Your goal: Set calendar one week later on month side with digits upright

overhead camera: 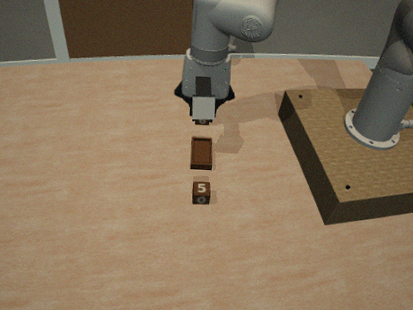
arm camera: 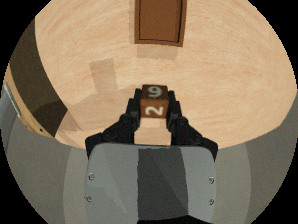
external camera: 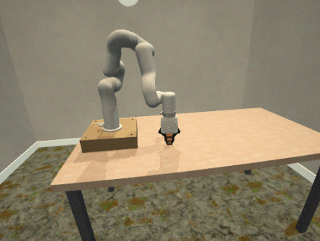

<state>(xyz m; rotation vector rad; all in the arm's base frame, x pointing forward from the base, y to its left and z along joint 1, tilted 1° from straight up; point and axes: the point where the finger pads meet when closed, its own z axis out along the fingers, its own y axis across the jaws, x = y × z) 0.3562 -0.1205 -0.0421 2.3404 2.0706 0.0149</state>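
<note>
The cube is 1 cm below my hand. The rest, counted from my hand: brown tray 1 cm ahead, 11 cm to the left, 2 cm below.
</note>
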